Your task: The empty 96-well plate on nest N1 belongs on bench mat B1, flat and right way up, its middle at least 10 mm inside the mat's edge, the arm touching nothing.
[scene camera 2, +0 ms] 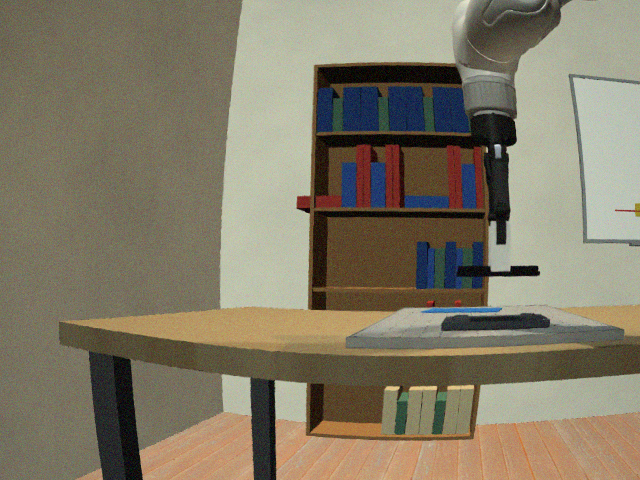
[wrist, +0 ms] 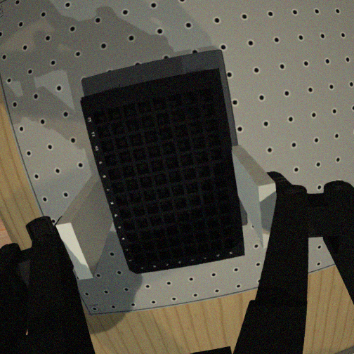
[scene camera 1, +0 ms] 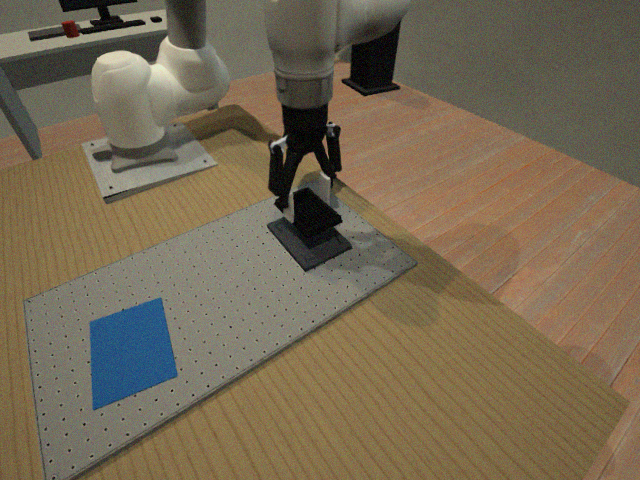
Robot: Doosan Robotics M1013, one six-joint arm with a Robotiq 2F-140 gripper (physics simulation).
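Pixels of known places: gripper, between the fingertips: [scene camera 2: 498, 272] [scene camera 1: 307, 210]; arm's base, origin of its link: [scene camera 1: 142, 152].
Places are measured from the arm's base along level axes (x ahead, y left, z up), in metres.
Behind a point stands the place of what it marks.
Note:
The black 96-well plate [scene camera 1: 316, 212] {x 0.582, y 0.289, z 0.074 m} [scene camera 2: 524, 270] {x 0.518, y 0.315, z 0.069 m} [wrist: 167, 165] is level and right way up, with its wells facing the wrist camera. My gripper [scene camera 1: 308, 201] {x 0.561, y 0.279, z 0.067 m} [scene camera 2: 499, 260] {x 0.561, y 0.279, z 0.067 m} [wrist: 169, 181] is shut on its two long sides with pale finger pads. The plate hangs in the air above the dark grey nest N1 [scene camera 1: 323, 254] {x 0.631, y 0.279, z 0.001 m} [scene camera 2: 457, 324] {x 0.613, y 0.345, z -0.003 m} [wrist: 150, 74], with a visible gap in scene camera 2. The plate hides most of the nest in the wrist view. The blue bench mat B1 [scene camera 1: 131, 353] {x 0.672, y -0.110, z -0.009 m} [scene camera 2: 460, 310] {x 0.664, y -0.088, z -0.009 m} lies flat near the other end of the perforated board.
The grey perforated board [scene camera 1: 217, 289] {x 0.607, y 0.058, z -0.011 m} [scene camera 2: 361, 338] {x 0.716, y 0.448, z -0.012 m} carries the nest and mat on the wooden table [scene camera 1: 413, 382] {x 0.928, y 0.282, z -0.024 m} [scene camera 2: 206, 328] {x 0.980, y 0.372, z -0.024 m}. The arm's base plate [scene camera 1: 188, 152] {x 0.054, y 0.127, z -0.010 m} is at the table's back left in scene camera 1. A bookshelf [scene camera 2: 312, 248] stands behind the table in scene camera 2.

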